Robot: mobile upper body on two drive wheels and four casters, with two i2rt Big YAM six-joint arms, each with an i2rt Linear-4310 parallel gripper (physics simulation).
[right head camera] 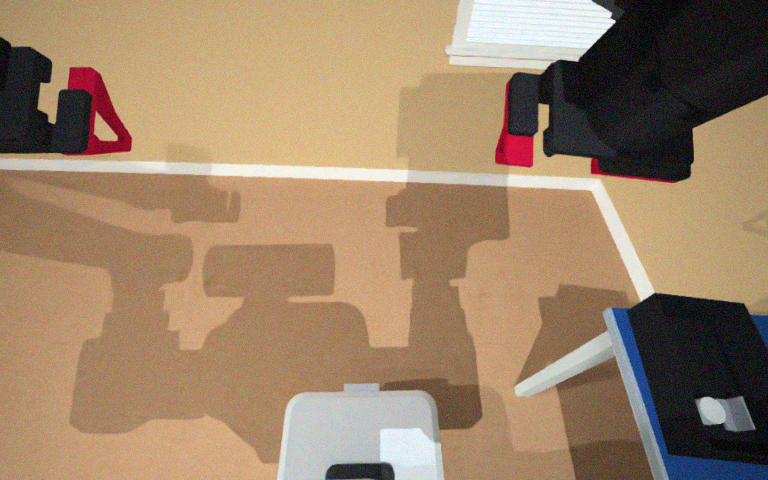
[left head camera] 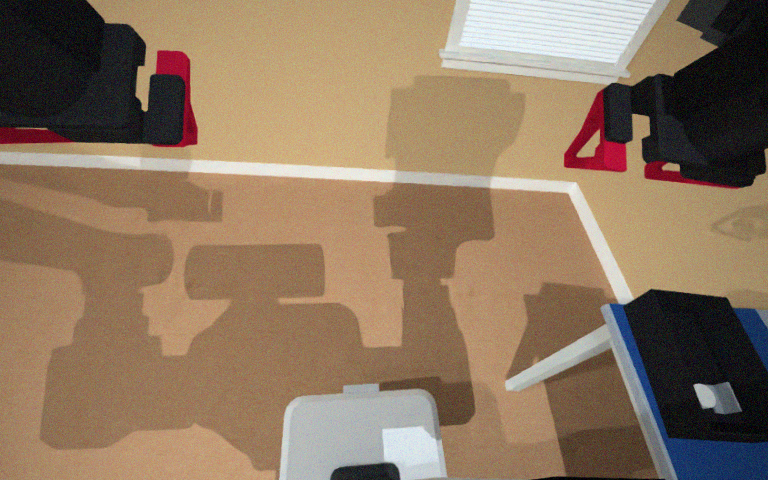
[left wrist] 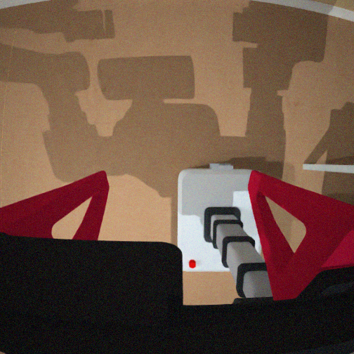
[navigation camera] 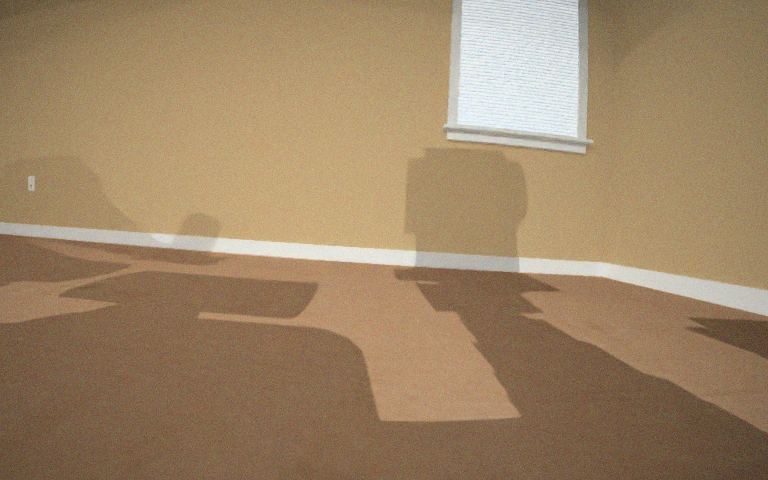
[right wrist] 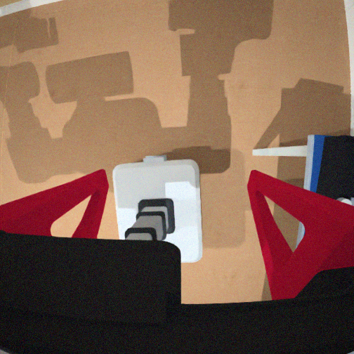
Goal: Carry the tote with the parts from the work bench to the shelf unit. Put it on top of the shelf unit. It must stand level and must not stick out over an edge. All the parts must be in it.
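Places are measured from the left arm's base along level axes (x up, y right, z ahead), in metres.
Pixels of known places: left gripper, fingertip midpoint: [right head camera: 80, 144] [left head camera: 138, 135]; right gripper, fingertip midpoint: [right head camera: 545, 161] [left head camera: 606, 166].
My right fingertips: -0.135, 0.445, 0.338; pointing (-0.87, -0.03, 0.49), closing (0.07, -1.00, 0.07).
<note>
For each thing: its top centre in the pictures, then the offset to it from my right fingertips, as dx, dy, dz. "spot": a spot on its surface instead. Level surfaces: height alone.
- black open tote at its top centre: [right head camera: 730, 368] [left head camera: 720, 356] -0.411, +0.519, -0.114
- blue mat at its surface level: dx -0.511
- white round part at its top centre: [right head camera: 712, 410] [left head camera: 704, 395] -0.484, +0.508, -0.177
- light grey bracket at its top centre: [right head camera: 742, 411] [left head camera: 730, 395] -0.468, +0.555, -0.186
- white bench leg at a spot on its surface: [right head camera: 566, 363] [left head camera: 561, 357] spot: -0.813, +0.425, +0.006
The black open tote [left head camera: 690, 345] [right head camera: 702, 345] [right wrist: 340, 162] stands on the blue mat [left head camera: 719, 459] [right head camera: 719, 466] of the work bench [left head camera: 640, 390] [right head camera: 634, 390] at the lower right. A white round part [left head camera: 704, 396] [right head camera: 711, 410] and a light grey bracket [left head camera: 728, 398] [right head camera: 740, 414] show in it; its dark inside hides further detail. My left gripper [left head camera: 104, 138] [left wrist: 178, 178] is open and empty, far to the left of the tote. My right gripper [left head camera: 640, 164] [right head camera: 569, 161] [right wrist: 177, 177] is open and empty, above and left of the tote in the head views. The shelf unit does not show.
My light grey base [left head camera: 328, 421] [right head camera: 328, 421] [left wrist: 197, 192] [right wrist: 132, 185] is at the bottom. A white bench leg [left head camera: 557, 360] [right head camera: 566, 363] [left wrist: 330, 168] [right wrist: 280, 151] slants out beside it. Walls meet in a corner, with a window [left head camera: 555, 28] [right head camera: 526, 28] [navigation camera: 518, 67]. Shadows cover much floor.
</note>
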